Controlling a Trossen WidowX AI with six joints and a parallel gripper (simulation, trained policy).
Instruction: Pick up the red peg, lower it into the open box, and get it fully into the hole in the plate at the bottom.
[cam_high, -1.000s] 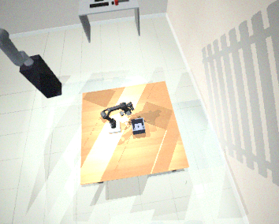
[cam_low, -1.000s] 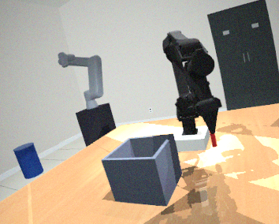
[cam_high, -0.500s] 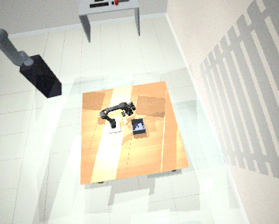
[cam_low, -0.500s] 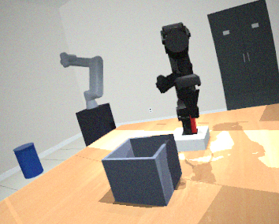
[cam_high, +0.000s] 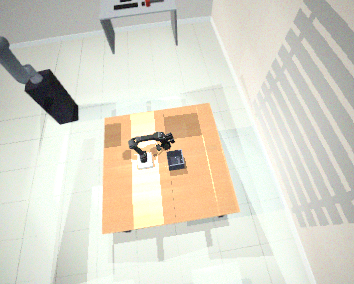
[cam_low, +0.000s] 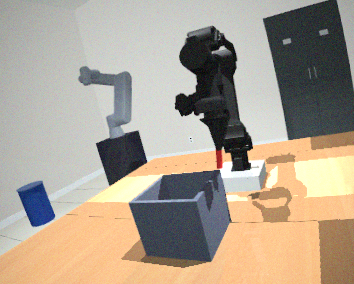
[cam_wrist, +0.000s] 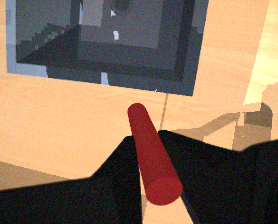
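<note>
Right now my gripper tip is 15 cm above the plate, 10 cm to the left of it and 4 cm short of it. The rest, counted from my gripper tip: red peg (right at my gripper tip).
</note>
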